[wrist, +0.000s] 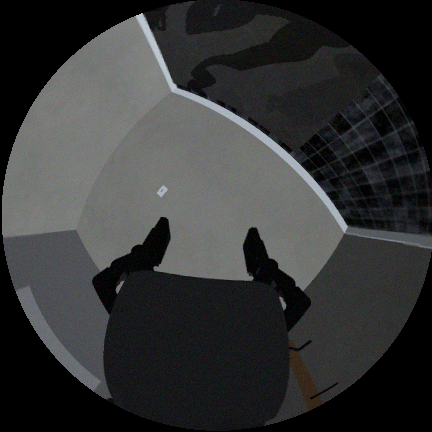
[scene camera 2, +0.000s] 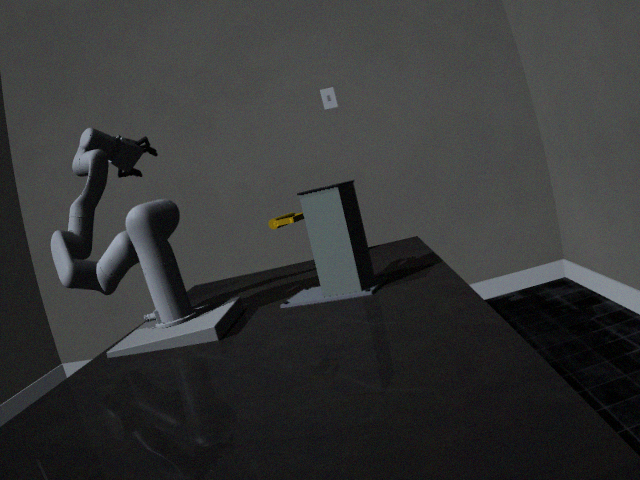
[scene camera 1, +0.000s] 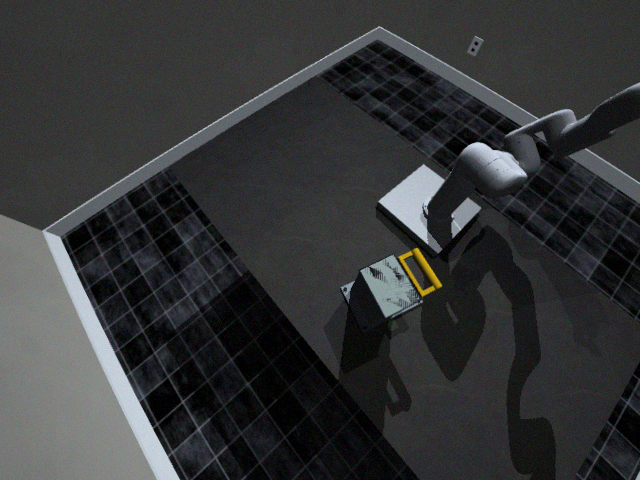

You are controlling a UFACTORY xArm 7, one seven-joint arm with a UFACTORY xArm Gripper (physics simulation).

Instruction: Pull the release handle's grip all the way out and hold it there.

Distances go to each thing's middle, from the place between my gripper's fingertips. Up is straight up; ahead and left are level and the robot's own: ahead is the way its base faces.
Scene:
Right now the base plate (scene camera 2: 313,295) is 480 mm ahead of my hand, 440 mm to the right of it and 480 mm below it.

